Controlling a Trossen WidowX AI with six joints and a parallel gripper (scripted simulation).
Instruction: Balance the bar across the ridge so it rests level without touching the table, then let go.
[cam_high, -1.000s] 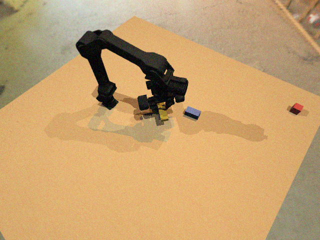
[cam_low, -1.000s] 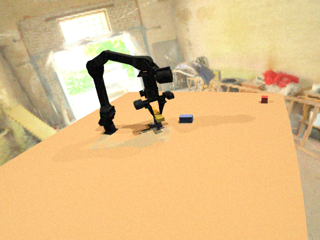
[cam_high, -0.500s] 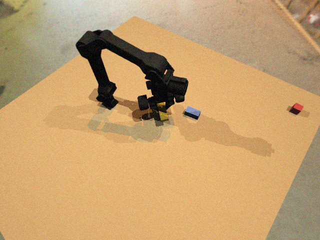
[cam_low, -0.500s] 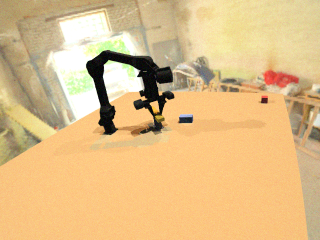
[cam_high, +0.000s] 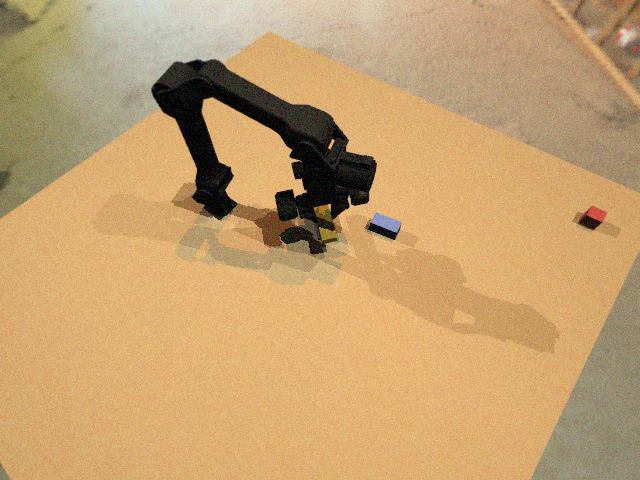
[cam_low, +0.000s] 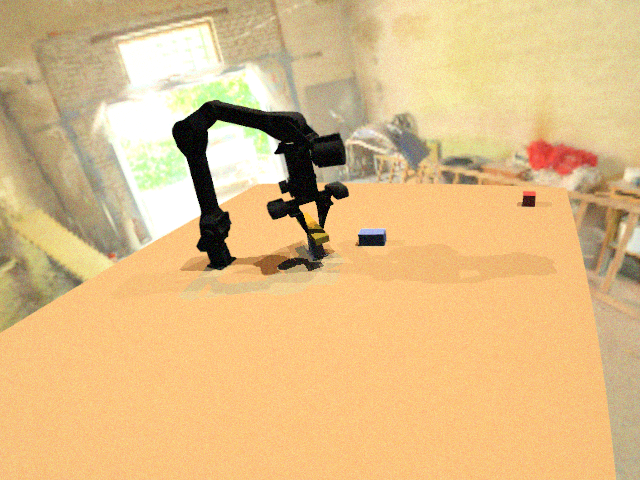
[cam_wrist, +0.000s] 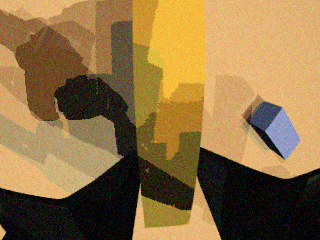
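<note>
Now: the yellow bar 2 cm to the left of my gripper tip and 2 cm behind it. From my gripper tip the other things lie so: blue block (10 cm to the left, 10 cm ahead, 6 cm below); small red block (46 cm ahead, 40 cm to the left, 6 cm below).
</note>
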